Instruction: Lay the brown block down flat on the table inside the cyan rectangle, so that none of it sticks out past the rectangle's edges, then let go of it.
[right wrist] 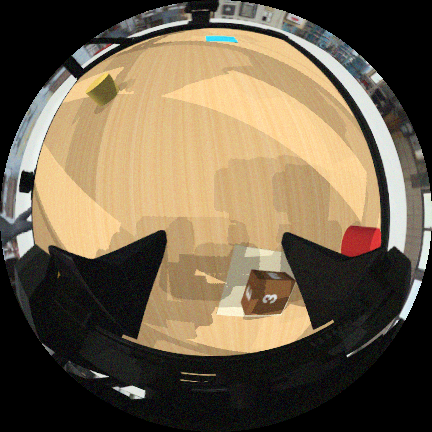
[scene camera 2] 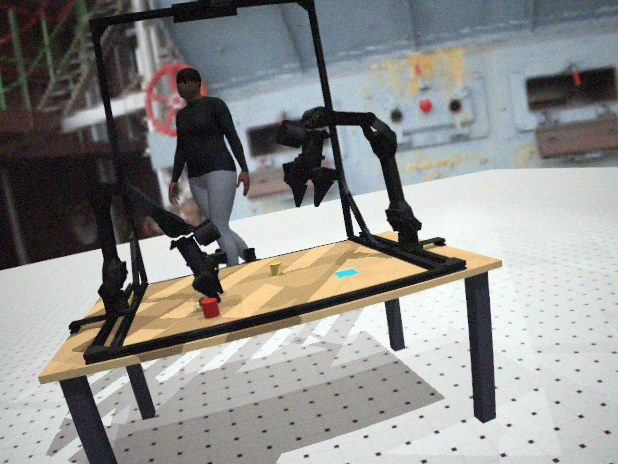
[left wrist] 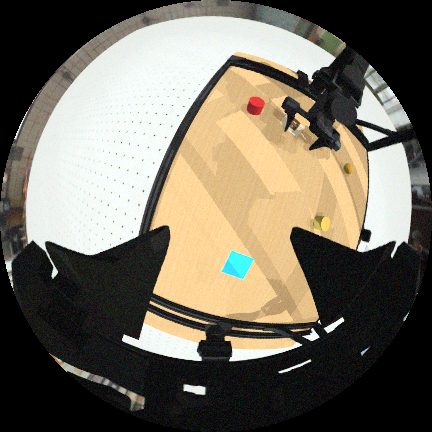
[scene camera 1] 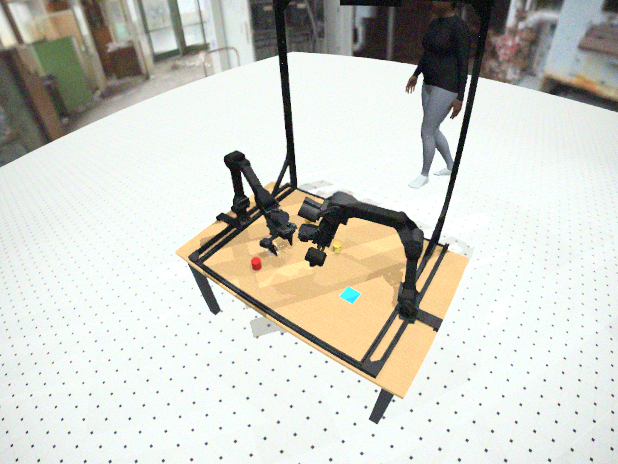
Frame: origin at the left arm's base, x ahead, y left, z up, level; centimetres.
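Seen in the pictures: left gripper, fingertip midpoint: (scene camera 2: pixel 306 207) (left wrist: pixel 233 232); right gripper, fingertip midpoint: (right wrist: pixel 226 237) (scene camera 2: pixel 221 297) (left wrist: pixel 297 139) (scene camera 1: pixel 284 250); left arm's base, origin of the base link: (scene camera 2: pixel 409 248) (left wrist: pixel 215 329) (scene camera 1: pixel 407 313); right arm's base, origin of the base link: (scene camera 2: pixel 117 311) (left wrist: pixel 313 90) (scene camera 1: pixel 242 218).
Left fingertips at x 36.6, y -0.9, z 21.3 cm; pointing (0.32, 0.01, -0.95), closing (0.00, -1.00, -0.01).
Pixels of each thing's top centre, then the offset from my left fingertips to it. "spot": a spot on its surface instead.
- brown block, middle of its top: (right wrist: pixel 271 298) (left wrist: pixel 294 121) dy -20.9, dx +27.1, dz -21.3 cm
- pale square, surface spot: (right wrist: pixel 229 301) spot: dy -23.9, dx +26.9, dz -23.1 cm
- cyan rectangle, surface spot: (left wrist: pixel 237 265) (right wrist: pixel 220 37) (scene camera 2: pixel 346 272) (scene camera 1: pixel 350 294) spot: dy -4.3, dx -12.9, dz -23.1 cm
- red cylinder, middle of its top: (right wrist: pixel 374 248) (scene camera 2: pixel 208 300) (left wrist: pixel 256 101) (scene camera 1: pixel 255 260) dy -8.9, dx +30.0, dz -19.0 cm
- yellow cylinder, middle of its top: (right wrist: pixel 96 81) (left wrist: pixel 325 223) (scene camera 2: pixel 275 263) (scene camera 1: pixel 337 244) dy -27.8, dx -1.8, dz -19.3 cm
- yellow ball, middle of its top: (left wrist: pixel 351 167) dy -43.9, dx +16.8, dz -19.3 cm
The brown block (left wrist: pixel 295 126) (right wrist: pixel 267 296), marked 3, sits on a pale square (right wrist: pixel 229 301) on the table. My right gripper (scene camera 1: pixel 283 249) (left wrist: pixel 297 139) (right wrist: pixel 226 237) is open and low above the table by the block; in the right wrist view the block shows between the fingers, much closer to the picture's right finger. The arm hides the block in scene camera 1. The cyan rectangle (scene camera 1: pixel 350 295) (scene camera 2: pixel 346 273) (left wrist: pixel 237 265) (right wrist: pixel 221 39) lies bare on the table, far from the block. My left gripper (scene camera 2: pixel 308 205) (left wrist: pixel 233 232) is open and empty, high above the table.
A red cylinder (scene camera 1: pixel 256 264) (scene camera 2: pixel 210 308) (left wrist: pixel 255 106) (right wrist: pixel 360 241) stands near the right gripper. A yellow cylinder (scene camera 1: pixel 337 247) (scene camera 2: pixel 276 269) (left wrist: pixel 322 223) (right wrist: pixel 102 90) stands towards the back edge. A yellow ball (left wrist: pixel 348 169) lies farther back. Black rails border the table.
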